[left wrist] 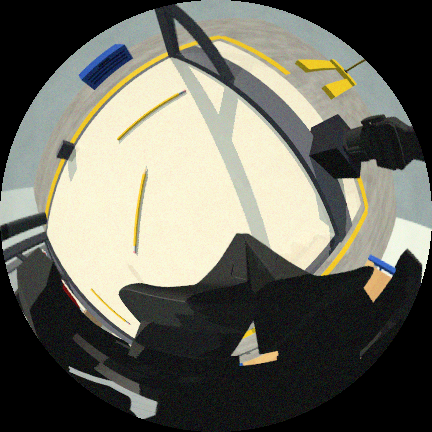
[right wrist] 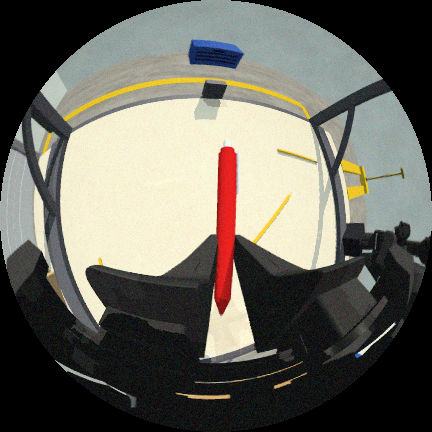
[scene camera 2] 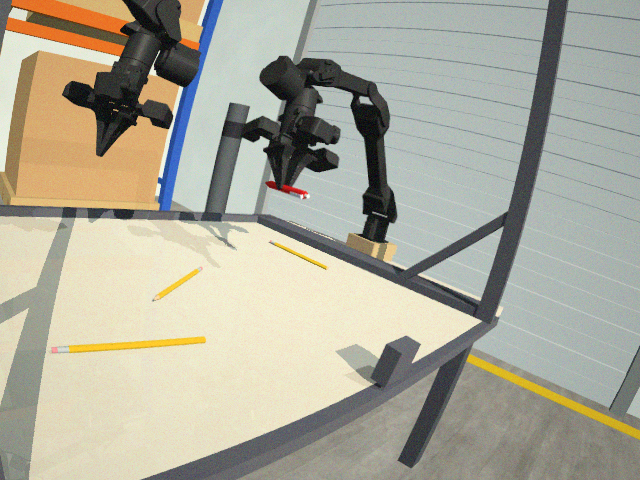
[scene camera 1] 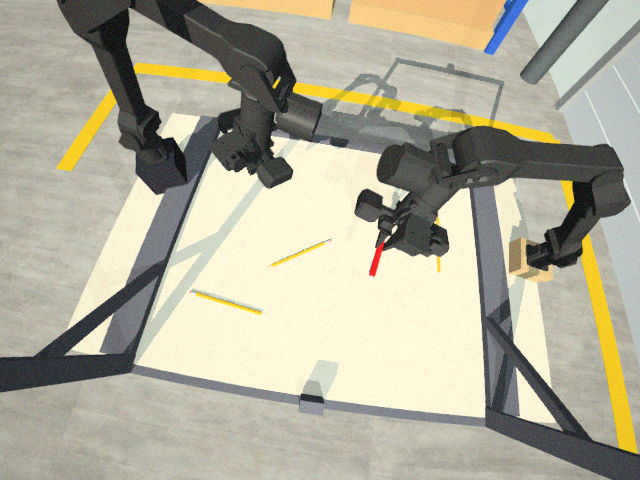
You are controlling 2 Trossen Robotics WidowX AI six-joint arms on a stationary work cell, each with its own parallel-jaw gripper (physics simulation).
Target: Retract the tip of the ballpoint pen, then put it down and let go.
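Pixels of known places: left gripper, fingertip midpoint: (left wrist: pixel 240 238) (right wrist: pixel 359 255) (scene camera 2: pixel 99 156) (scene camera 1: pixel 251 173); right gripper, fingertip midpoint: (left wrist: pixel 60 280) (right wrist: pixel 224 240) (scene camera 2: pixel 283 190) (scene camera 1: pixel 378 248); left arm's base, origin of the base link: (left wrist: pixel 350 144) (right wrist: pixel 362 240) (scene camera 1: pixel 154 154); right arm's base, origin of the base link: (scene camera 2: pixel 373 239) (scene camera 1: pixel 536 257).
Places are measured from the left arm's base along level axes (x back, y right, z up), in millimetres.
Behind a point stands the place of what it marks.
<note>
A red ballpoint pen (scene camera 1: pixel 376 259) @(x -442, y 438, z 70 mm) (scene camera 2: pixel 294 191) @(x -432, y 444, z 66 mm) (right wrist: pixel 227 195) @(x -445, y 439, z 70 mm) is held high above the table (scene camera 1: pixel 361 341) @(x -402, y 585, z -106 mm) (scene camera 2: pixel 268 341) @(x -250, y 514, z -106 mm), roughly level. In the right wrist view its white button end points away from the gripper, and no writing point shows at its tapered red end. My right gripper (scene camera 2: pixel 283 186) @(x -460, y 414, z 59 mm) (right wrist: pixel 224 240) @(x -460, y 414, z 59 mm) is shut on the pen's barrel, nearer the tapered end. My left gripper (scene camera 2: pixel 100 153) @(x -240, y 178, z 68 mm) (left wrist: pixel 240 238) @(x -240, y 178, z 68 mm) is shut and empty, its fingertips together, raised in the air to the left of the pen in scene camera 2. Part of the pen (left wrist: pixel 71 296) @(x -477, y 382, z 60 mm) shows small in the left wrist view.
Three yellow pencils lie on the table: one (scene camera 1: pixel 299 253) @(x -312, y 331, z -99 mm) (scene camera 2: pixel 177 284) @(x -298, y 336, z -101 mm) near the middle, one (scene camera 1: pixel 227 302) @(x -110, y 410, z -99 mm) (scene camera 2: pixel 129 344) @(x -98, y 407, z -100 mm) at the front left, one (scene camera 1: pixel 438 263) @(x -676, y 456, z -101 mm) (scene camera 2: pixel 298 254) @(x -703, y 397, z -101 mm) at the right. A dark block (scene camera 1: pixel 311 404) @(x -250, y 670, z -50 mm) (scene camera 2: pixel 395 360) @(x -222, y 673, z -63 mm) stands at the front edge.
</note>
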